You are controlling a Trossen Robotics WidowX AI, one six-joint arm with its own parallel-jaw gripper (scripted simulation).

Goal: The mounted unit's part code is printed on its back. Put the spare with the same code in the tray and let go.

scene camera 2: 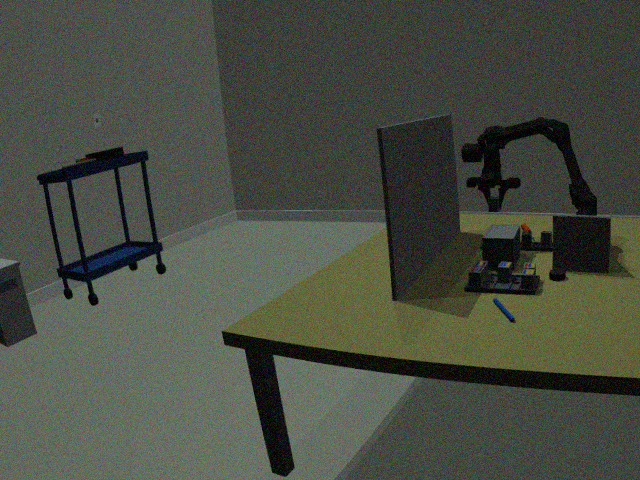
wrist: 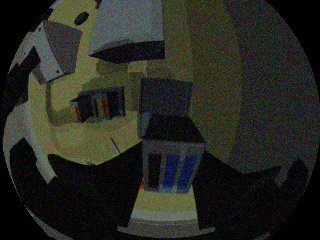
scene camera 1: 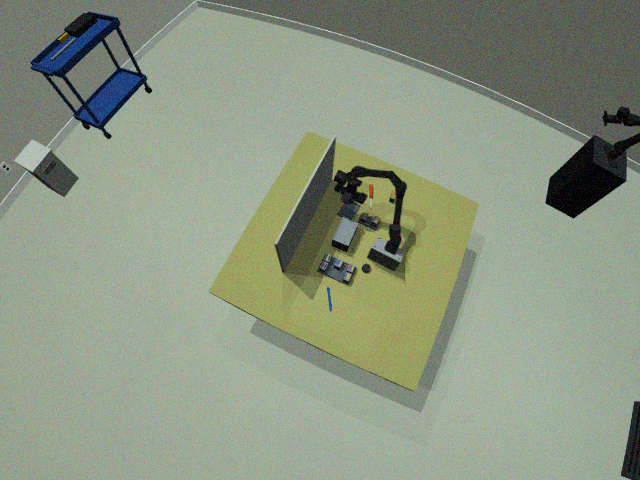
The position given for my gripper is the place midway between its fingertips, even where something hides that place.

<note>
In view: my gripper (scene camera 2: 495,207), a dark square tray (wrist: 171,97) and a grey mounted unit (scene camera 2: 500,243).
My gripper shows as well in the wrist view (wrist: 169,145).
</note>
